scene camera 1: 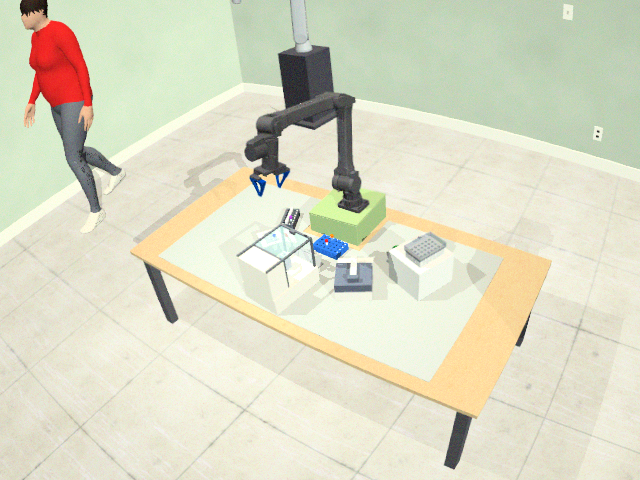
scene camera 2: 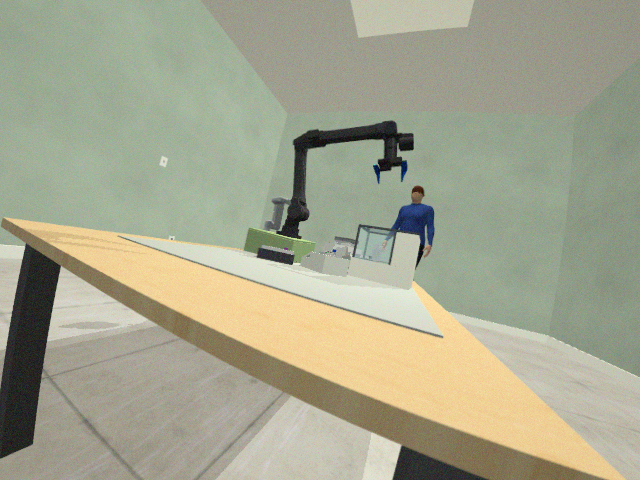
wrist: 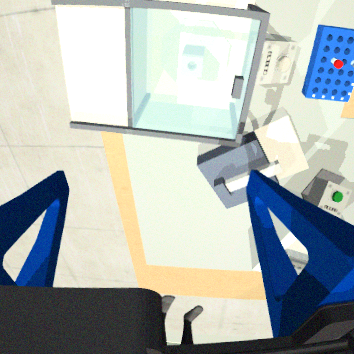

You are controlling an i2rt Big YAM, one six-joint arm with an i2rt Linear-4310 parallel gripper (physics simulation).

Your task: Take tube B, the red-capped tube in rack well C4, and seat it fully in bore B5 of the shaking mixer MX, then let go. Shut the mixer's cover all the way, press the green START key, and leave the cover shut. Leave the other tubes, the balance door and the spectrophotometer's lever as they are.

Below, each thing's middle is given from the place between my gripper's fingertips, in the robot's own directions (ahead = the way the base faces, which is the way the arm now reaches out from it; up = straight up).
Now: the glass-walled white box [scene camera 1: 278, 268] 40 mm ahead of my hand, 20 mm to the left of it and 310 mm below it. From my hand the other things lie so: mixer cover [scene camera 1: 428, 244]: 300 mm behind, 460 mm to the left, 250 mm below; box marked PRINT [wrist: 278, 51]: 110 mm behind, 20 mm to the left, 380 mm below.
